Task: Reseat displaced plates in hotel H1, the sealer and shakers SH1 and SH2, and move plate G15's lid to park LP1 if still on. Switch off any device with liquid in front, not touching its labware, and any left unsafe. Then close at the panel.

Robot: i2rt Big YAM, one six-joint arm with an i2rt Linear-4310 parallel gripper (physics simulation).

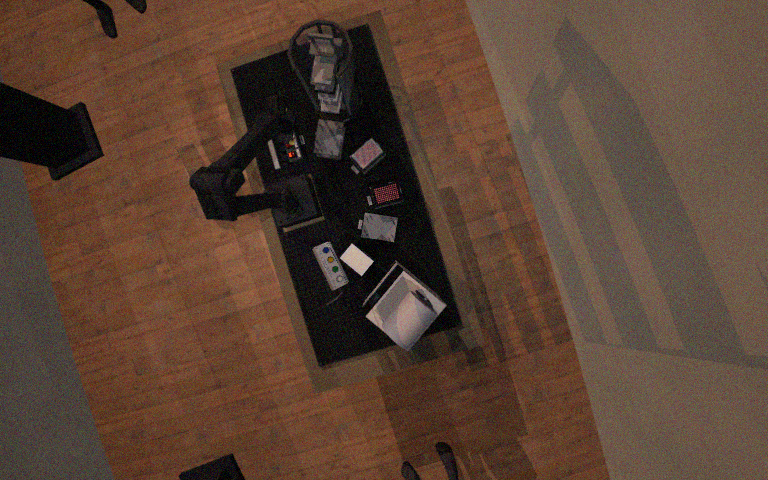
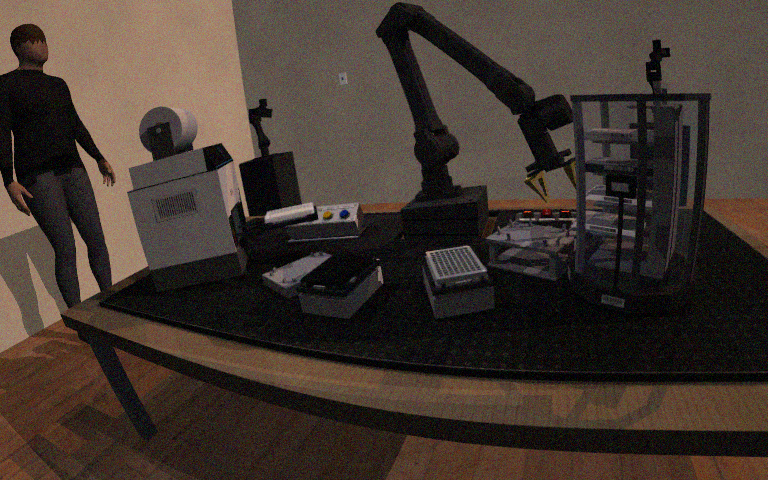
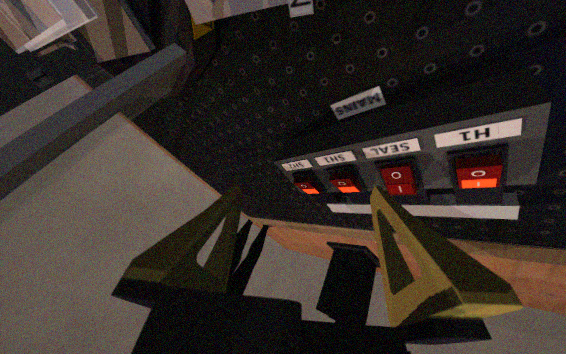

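Where they show: gripper, between the fingertips: [image 1: 293, 127] [image 2: 564, 197] [image 3: 303, 190]; arm's base, origin of its link: [image 1: 290, 205] [image 2: 439, 196].
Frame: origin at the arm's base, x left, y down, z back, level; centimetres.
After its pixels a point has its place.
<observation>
My gripper [image 2: 560, 194] {x 32.1, y -2.0, z -16.2 cm} [image 3: 303, 190] {x 32.1, y -2.0, z -16.2 cm} is open and empty, held above the mains box [image 3: 435, 167] {x 25.8, y 4.0, z -10.1 cm} beside hotel H1. The SH2 switch [image 3: 306, 184] {x 37.7, y 2.8, z -12.0 cm}, SH1 switch [image 3: 345, 183] {x 33.0, y 2.9, z -11.1 cm} and H1 switch [image 3: 478, 172] {x 23.4, y 2.8, z -10.2 cm} glow orange; the SEAL switch [image 3: 398, 180] {x 28.4, y 3.1, z -10.2 cm} is unlit. Hotel H1 [image 2: 578, 186] {x 29.6, y -11.0, z -43.5 cm} holds several stacked plates; their seating is unclear. The sealer [image 1: 404, 322] {x -58.8, y -37.3, z -29.5 cm} [image 2: 186, 226] {x -53.1, y -7.9, z -39.5 cm} stands at the far end. One shaker [image 1: 362, 168] [image 2: 461, 300] {x 9.6, y 5.0, z -49.7 cm} carries a pale plate [image 1: 368, 152] {x 8.1, y 1.2, z -43.4 cm} [image 2: 455, 263] {x 8.3, y 1.1, z -43.8 cm}; another shaker [image 2: 339, 302] {x -10.6, y 4.5, z -51.0 cm} carries a dark plate [image 1: 386, 193] {x -13.1, y 1.2, z -43.3 cm} [image 2: 339, 272] {x -11.7, y 1.2, z -46.2 cm}. Their labels, G15 and liquid cannot be made out.
A raised clear stand [image 1: 329, 138] {x 22.3, y 2.0, z -29.3 cm} [image 2: 532, 237] {x 22.7, y 2.0, z -30.5 cm} is between the hotel and the pale-plate shaker. A low pale stand [image 1: 379, 227] {x -26.0, y 5.5, z -33.8 cm} [image 2: 291, 276] {x -26.9, y 5.6, z -38.2 cm} lies beside the dark-plate shaker. The button panel [image 1: 330, 266] {x -33.6, y 1.1, z -5.4 cm} [image 2: 334, 228] {x -29.0, y 5.2, z -7.4 cm} and a white card [image 1: 356, 259] {x -35.4, y -4.1, z -18.7 cm} are near the sealer.
</observation>
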